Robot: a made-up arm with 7 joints.
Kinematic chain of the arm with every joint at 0, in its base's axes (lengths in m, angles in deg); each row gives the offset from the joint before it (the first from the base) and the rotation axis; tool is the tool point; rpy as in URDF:
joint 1: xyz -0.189 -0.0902 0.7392 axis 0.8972 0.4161 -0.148
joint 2: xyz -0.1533 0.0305 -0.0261 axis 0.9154 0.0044 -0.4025
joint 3: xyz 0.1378 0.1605 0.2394 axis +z
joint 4: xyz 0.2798 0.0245 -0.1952 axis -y
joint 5: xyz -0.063 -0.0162 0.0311 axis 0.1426 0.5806 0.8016
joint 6: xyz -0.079 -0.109 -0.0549 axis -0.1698 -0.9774 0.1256
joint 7: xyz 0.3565 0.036 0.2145 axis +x
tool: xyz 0.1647 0.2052 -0.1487 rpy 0 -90 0
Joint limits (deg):
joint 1: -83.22..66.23
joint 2: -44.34..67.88
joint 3: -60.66..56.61
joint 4: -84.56..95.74
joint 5: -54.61..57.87
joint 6: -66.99..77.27
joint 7: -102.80..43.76
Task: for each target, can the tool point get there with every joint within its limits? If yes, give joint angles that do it. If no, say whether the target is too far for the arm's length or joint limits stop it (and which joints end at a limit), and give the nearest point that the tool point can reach.
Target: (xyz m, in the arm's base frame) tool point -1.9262 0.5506 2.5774
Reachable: no: too far | nearest point -0.4700 0.3477 1.3950 | short by 1.887 m
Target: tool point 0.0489 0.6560 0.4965
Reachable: yes | joints 10.06 -19.05 22.38 -60.10 31.76 14.15 19.49
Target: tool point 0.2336 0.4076 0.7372
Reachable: yes | joints 42.36 17.12 -6.82 -25.12 32.62 -34.35 14.53
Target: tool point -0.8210 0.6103 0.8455
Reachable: no: joint limits stop it (at a limit: joint 2, joint 3, joint 5, joint 6, joint 7) | nearest point -0.6809 0.5678 0.8222 | short by 0.148 m
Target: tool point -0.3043 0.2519 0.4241
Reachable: yes | joints 9.42 -29.01 -23.53 -56.47 42.69 -43.34 -29.80
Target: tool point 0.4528 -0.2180 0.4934
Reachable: yes | joints -32.05 46.04 -16.17 40.66 42.48 -53.74 -86.57
